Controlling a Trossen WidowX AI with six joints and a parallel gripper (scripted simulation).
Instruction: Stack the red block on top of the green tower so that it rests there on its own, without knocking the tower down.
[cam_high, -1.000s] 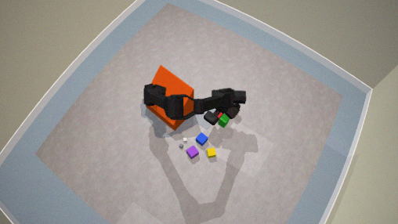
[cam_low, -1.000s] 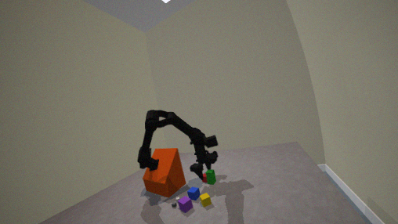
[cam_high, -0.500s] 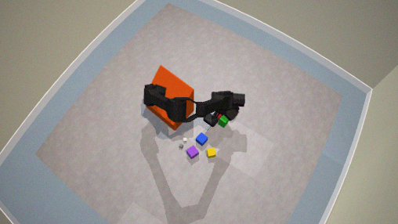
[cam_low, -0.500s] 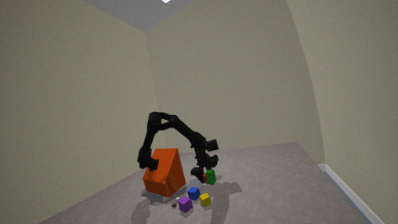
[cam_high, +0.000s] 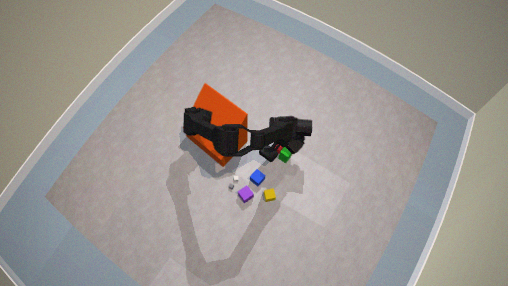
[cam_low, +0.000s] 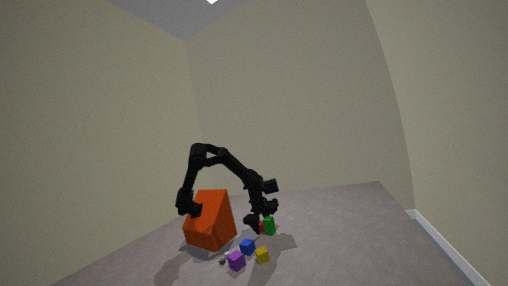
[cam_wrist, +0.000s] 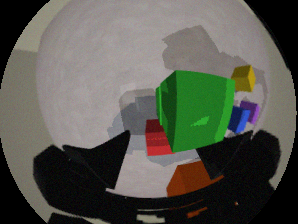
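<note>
Now: the red block 1 cm above my gripper tip. Also, from my gripper tip: yellow cube 19 cm to the right, 6 cm ahead, 1 cm above; blue cube 15 cm to the right, 1 cm behind, 1 cm above; purple cube 23 cm to the right, 2 cm behind, 1 cm above.
</note>
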